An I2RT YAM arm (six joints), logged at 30 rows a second.
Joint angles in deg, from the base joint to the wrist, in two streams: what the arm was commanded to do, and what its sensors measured. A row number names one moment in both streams.
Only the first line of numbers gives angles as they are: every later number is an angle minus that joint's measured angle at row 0.
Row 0, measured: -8.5 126.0 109.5 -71.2 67.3 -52.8
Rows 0 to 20, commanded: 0.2 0.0 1.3 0.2 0.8 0.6; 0.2 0.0 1.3 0.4 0.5 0.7; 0.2 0.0 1.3 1.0 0.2 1.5; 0.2 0.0 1.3 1.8 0.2 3.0; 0.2 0.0 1.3 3.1 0.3 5.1; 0.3 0.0 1.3 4.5 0.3 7.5; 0.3 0.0 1.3 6.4 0.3 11.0; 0.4 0.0 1.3 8.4 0.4 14.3; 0.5 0.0 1.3 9.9 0.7 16.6; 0.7 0.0 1.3 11.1 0.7 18.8; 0.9 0.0 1.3 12.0 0.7 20.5; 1.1 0.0 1.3 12.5 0.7 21.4; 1.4 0.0 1.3 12.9 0.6 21.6; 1.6 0.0 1.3 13.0 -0.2 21.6; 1.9 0.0 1.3 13.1 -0.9 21.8; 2.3 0.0 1.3 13.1 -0.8 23.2; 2.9 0.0 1.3 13.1 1.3 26.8; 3.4 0.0 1.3 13.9 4.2 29.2; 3.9 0.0 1.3 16.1 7.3 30.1; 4.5 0.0 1.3 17.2 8.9 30.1; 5.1 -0.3 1.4 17.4 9.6 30.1
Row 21, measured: 3.2 0.0 0.1 16.6 3.2 24.2
